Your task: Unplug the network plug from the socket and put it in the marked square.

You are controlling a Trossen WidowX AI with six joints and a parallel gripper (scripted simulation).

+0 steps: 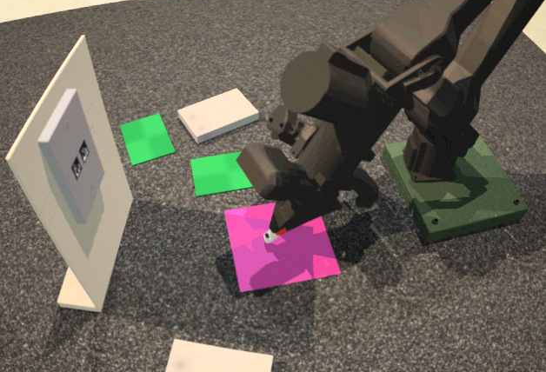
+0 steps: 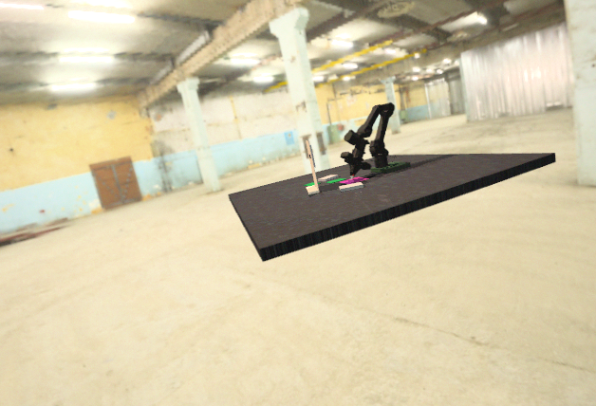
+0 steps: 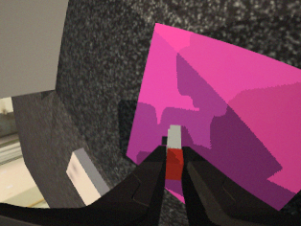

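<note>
The magenta square is 1 cm behind my gripper tip and 3 cm below it. From my gripper tip the other things lie so: network plug (right at my gripper tip); then socket plate (21 cm ahead, 2 cm to the left, 9 cm above).
</note>
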